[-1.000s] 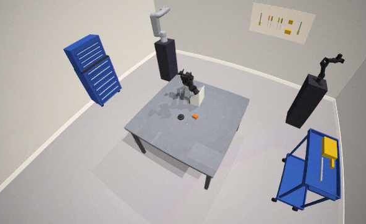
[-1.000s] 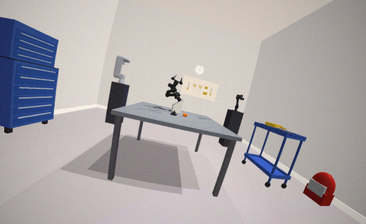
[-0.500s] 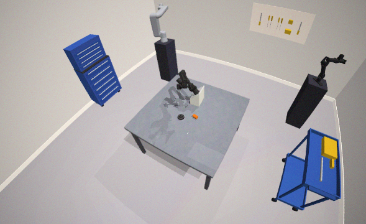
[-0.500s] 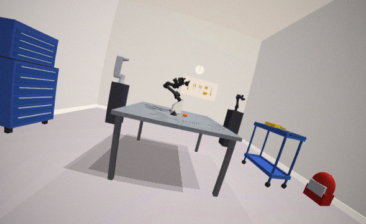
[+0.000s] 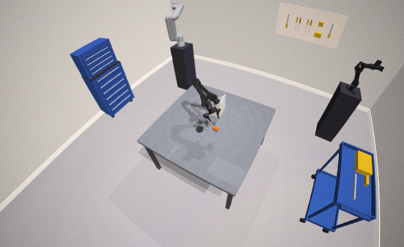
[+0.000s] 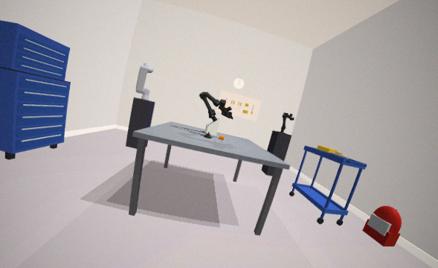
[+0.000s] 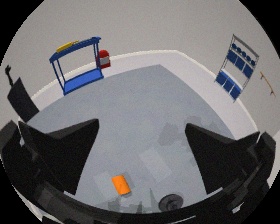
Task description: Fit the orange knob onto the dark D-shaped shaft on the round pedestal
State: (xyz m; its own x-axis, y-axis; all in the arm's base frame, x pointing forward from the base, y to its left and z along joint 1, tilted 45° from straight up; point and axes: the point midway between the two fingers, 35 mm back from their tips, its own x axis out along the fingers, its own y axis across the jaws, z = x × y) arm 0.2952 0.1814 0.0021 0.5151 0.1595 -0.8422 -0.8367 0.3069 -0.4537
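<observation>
Now: gripper tip 24 cm above the orange knob, 8 cm past it and 5 cm to the left of it. The rest, counted from my gripper tip: dark round pedestal: 23 cm below, 21 cm to the right, 1 cm ahead.
</observation>
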